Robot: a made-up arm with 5 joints. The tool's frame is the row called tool. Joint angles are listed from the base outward.
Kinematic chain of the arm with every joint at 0, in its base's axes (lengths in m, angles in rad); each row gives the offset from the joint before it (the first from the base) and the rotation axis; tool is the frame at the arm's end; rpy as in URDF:
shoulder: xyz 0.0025 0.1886 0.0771 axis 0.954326 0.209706 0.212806
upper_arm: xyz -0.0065 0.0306 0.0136 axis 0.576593 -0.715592 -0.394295
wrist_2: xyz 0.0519 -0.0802 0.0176 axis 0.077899 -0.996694 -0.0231
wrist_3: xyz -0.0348 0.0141 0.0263 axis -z
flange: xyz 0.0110 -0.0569 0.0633 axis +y
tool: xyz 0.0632 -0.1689 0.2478 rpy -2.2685 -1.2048 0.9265
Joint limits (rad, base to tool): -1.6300..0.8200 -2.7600..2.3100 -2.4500..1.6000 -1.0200..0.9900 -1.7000..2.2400
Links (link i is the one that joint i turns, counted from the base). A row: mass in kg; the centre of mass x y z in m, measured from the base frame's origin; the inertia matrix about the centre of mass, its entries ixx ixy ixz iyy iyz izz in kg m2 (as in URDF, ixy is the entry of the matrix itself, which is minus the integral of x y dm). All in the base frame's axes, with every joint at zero. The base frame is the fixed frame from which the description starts. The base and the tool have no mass.
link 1: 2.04; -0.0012 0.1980 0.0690; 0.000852 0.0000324 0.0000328 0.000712 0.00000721 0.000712
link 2: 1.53; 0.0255 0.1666 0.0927; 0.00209 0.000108 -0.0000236 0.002 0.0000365 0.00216
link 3: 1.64; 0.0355 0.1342 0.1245; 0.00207 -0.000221 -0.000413 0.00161 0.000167 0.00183
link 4: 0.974; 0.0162 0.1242 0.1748; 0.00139 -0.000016 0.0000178 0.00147 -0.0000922 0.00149
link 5: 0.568; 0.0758 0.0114 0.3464; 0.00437 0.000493 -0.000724 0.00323 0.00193 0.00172
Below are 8 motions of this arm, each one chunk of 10 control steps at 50 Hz.
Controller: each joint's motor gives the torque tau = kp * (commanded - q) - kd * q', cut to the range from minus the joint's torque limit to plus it. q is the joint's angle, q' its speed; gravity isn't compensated. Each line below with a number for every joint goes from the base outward.
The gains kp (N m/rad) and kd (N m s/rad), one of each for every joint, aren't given. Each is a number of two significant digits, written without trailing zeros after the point. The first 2 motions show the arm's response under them.
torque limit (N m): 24 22 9.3 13 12
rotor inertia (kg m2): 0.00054 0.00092 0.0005 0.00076 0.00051
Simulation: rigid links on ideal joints. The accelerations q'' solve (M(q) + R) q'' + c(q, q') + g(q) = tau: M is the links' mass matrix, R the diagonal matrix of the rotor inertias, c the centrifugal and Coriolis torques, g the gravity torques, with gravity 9.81 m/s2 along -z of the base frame. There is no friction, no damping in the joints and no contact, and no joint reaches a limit. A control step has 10 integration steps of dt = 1/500 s. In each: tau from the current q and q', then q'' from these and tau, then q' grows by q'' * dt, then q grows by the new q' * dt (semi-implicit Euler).
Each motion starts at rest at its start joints. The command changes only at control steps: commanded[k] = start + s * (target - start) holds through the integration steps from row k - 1 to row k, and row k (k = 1, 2, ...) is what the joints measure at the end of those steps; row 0 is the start. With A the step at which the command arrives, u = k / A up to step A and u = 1 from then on. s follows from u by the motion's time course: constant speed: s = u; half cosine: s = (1 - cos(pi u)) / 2; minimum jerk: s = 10 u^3 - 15 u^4 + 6 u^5; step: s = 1 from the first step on.
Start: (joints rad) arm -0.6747 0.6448 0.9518 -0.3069 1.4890
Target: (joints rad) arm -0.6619 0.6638 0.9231 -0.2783 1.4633
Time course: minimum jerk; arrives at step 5
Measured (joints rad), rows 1 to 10:
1: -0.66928 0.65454 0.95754 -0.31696 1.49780
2: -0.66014 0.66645 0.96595 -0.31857 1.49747
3: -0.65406 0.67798 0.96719 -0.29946 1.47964
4: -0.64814 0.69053 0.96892 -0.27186 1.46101
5: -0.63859 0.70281 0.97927 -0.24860 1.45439
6: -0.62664 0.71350 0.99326 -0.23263 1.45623
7: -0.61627 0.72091 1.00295 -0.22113 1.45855
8: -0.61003 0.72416 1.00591 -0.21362 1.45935
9: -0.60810 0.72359 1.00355 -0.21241 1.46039
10: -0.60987 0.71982 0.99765 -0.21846 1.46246
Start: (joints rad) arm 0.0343 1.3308 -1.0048 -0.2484 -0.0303
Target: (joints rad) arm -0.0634 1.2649 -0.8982 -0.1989 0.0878
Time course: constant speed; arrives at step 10
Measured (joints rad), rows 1 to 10:
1: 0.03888 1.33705 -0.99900 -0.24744 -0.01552
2: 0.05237 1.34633 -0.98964 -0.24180 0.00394
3: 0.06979 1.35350 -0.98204 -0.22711 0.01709
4: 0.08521 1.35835 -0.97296 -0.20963 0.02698
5: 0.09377 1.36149 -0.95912 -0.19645 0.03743
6: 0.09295 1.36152 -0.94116 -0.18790 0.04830
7: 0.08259 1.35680 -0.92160 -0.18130 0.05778
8: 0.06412 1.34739 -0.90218 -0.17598 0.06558
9: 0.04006 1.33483 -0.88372 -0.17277 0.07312
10: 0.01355 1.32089 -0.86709 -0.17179 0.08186
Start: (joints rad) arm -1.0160 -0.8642 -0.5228 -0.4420 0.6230
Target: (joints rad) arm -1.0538 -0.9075 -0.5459 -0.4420 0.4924
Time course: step
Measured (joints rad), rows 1 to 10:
1: -1.04278 -0.89180 -0.54763 -0.45503 0.53005
2: -1.05573 -0.95102 -0.54319 -0.44321 0.46102
3: -1.05188 -0.97248 -0.53705 -0.45787 0.45478
4: -1.04032 -0.96056 -0.54242 -0.49225 0.48502
5: -1.03167 -0.95020 -0.55620 -0.51352 0.51216
6: -1.03023 -0.95501 -0.57350 -0.51342 0.51778
7: -1.03423 -0.96545 -0.59037 -0.50213 0.51278
8: -1.03972 -0.96968 -0.60370 -0.49154 0.51137
9: -1.04392 -0.96609 -0.61090 -0.48606 0.51523
10: -1.04593 -0.96017 -0.61051 -0.48387 0.51810

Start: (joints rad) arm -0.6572 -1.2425 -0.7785 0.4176 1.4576
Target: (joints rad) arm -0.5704 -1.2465 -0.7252 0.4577 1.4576
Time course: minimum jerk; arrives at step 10
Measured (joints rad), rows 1 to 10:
1: -0.65380 -1.25689 -0.77798 0.41702 1.46302
2: -0.64667 -1.27850 -0.79221 0.41508 1.45829
3: -0.63519 -1.29685 -0.81090 0.40928 1.44590
4: -0.61732 -1.30849 -0.81933 0.39971 1.43732
5: -0.59531 -1.31140 -0.81427 0.38931 1.43463
6: -0.57353 -1.30718 -0.79940 0.38289 1.43477
7: -0.55585 -1.30035 -0.78042 0.38452 1.43479
8: -0.54500 -1.29504 -0.76294 0.39500 1.43345
9: -0.54208 -1.29277 -0.75121 0.41133 1.43168
10: -0.54572 -1.29274 -0.74706 0.42858 1.43194

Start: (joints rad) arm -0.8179 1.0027 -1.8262 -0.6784 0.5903
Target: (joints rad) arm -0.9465 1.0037 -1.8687 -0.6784 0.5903
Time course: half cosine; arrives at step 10
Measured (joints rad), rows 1 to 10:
1: -0.81397 1.01058 -1.83548 -0.67852 0.59078
2: -0.80408 1.01858 -1.85051 -0.68043 0.59551
3: -0.79961 1.02132 -1.87351 -0.68641 0.60178
4: -0.80627 1.01751 -1.90241 -0.69590 0.61090
5: -0.82297 1.00953 -1.93324 -0.70642 0.62257
6: -0.84431 1.00118 -1.96177 -0.71413 0.63391
7: -0.86452 0.99533 -1.98429 -0.71565 0.64155
8: -0.88039 0.99281 -1.99795 -0.71046 0.64359
9: -0.89150 0.99289 -2.00105 -0.70140 0.64032
10: -0.89858 0.99460 -1.99329 -0.69259 0.63354

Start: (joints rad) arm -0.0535 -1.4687 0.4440 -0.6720 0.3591
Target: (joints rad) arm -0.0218 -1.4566 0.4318 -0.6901 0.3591
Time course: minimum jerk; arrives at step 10
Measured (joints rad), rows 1 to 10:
1: -0.05226 -1.48100 0.44461 -0.66645 0.35527
2: -0.05131 -1.49160 0.43252 -0.67213 0.35342
3: -0.05189 -1.49821 0.41352 -0.68500 0.36430
4: -0.05239 -1.50579 0.38956 -0.69869 0.37770
5: -0.05209 -1.51493 0.36230 -0.71041 0.38802
6: -0.05157 -1.52330 0.33521 -0.71955 0.39677
7: -0.05144 -1.52939 0.31194 -0.72611 0.40468
8: -0.05170 -1.53311 0.29521 -0.72991 0.41042
9: -0.05203 -1.53463 0.28654 -0.73087 0.41282
10: -0.05190 -1.53375 0.28607 -0.72940 0.41182

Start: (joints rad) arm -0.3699 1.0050 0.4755 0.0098 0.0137
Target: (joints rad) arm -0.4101 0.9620 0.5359 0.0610 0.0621
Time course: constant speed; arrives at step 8
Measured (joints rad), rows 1 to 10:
1: -0.36631 1.01051 0.48537 0.00953 0.02676
2: -0.35733 1.01769 0.50253 0.02161 0.03973
3: -0.35018 1.02437 0.52387 0.04328 0.04032
4: -0.34947 1.03064 0.55484 0.06349 0.03311
5: -0.35455 1.03569 0.59337 0.08077 0.02278
6: -0.36103 1.03952 0.63161 0.09789 0.01306
7: -0.36497 1.04284 0.66376 0.11468 0.00813
8: -0.36607 1.04515 0.68799 0.12896 0.00937
9: -0.36439 1.04902 0.69877 0.13184 0.00817
10: -0.36246 1.05009 0.69928 0.13106 0.00834

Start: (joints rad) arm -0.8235 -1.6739 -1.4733 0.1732 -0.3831
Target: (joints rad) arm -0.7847 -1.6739 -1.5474 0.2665 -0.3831
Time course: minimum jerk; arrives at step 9
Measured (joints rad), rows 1 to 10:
1: -0.81855 -1.68405 -1.46860 0.17413 -0.38064
2: -0.80263 -1.69979 -1.47545 0.18593 -0.38446
3: -0.78269 -1.71645 -1.48890 0.20733 -0.39140
4: -0.76285 -1.72895 -1.50437 0.23301 -0.39784
5: -0.74638 -1.73472 -1.51825 0.25803 -0.40266
6: -0.73526 -1.73413 -1.52764 0.27850 -0.40590
7: -0.72972 -1.72928 -1.53100 0.29155 -0.40766
8: -0.72883 -1.72265 -1.52871 0.29639 -0.40808
9: -0.73113 -1.71600 -1.52333 0.29522 -0.40735
10: -0.73491 -1.71012 -1.51889 0.29264 -0.40566

